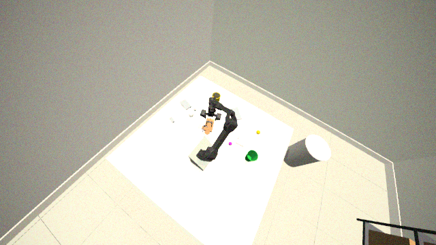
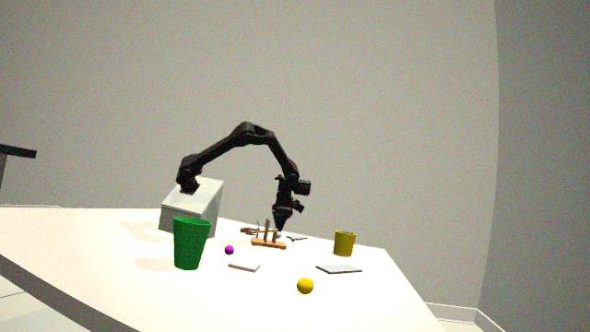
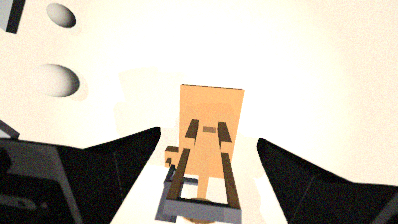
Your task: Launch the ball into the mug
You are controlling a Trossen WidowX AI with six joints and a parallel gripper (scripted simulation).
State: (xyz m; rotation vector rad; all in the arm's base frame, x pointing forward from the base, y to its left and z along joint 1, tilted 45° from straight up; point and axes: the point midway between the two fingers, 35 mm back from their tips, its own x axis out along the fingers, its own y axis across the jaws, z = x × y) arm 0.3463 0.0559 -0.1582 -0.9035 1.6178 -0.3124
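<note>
Right now the purple ball is 290 mm to the right of my gripper tip, 80 mm behind it and 60 mm below it. Also, from my gripper tip: yellow mug: 270 mm ahead, 110 mm to the left, 40 mm below; catapult: 70 mm behind, 20 mm to the right, 20 mm below; grey plate: 270 mm ahead, 170 mm to the right, 70 mm below.
</note>
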